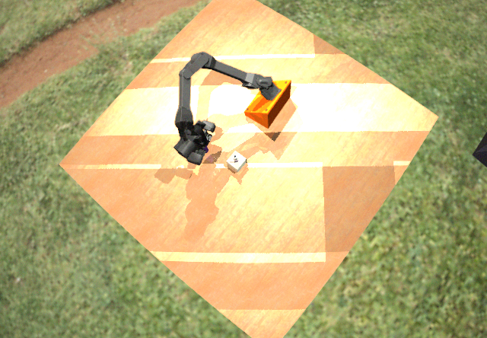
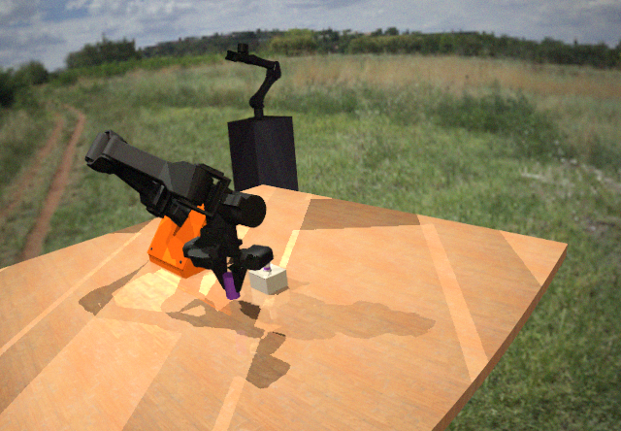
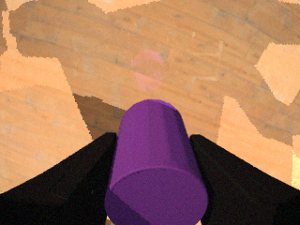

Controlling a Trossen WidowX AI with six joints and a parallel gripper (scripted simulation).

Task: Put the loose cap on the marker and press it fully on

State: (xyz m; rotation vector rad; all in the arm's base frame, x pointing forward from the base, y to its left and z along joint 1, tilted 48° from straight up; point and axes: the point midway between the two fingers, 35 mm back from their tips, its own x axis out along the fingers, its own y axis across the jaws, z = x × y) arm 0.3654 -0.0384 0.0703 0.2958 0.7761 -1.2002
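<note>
Right now the holder block is 60 mm behind my gripper tip, 130 mm to the left of it and 40 mm below it. The rest, counted from my gripper tip: marker cap 10 mm above.
</note>
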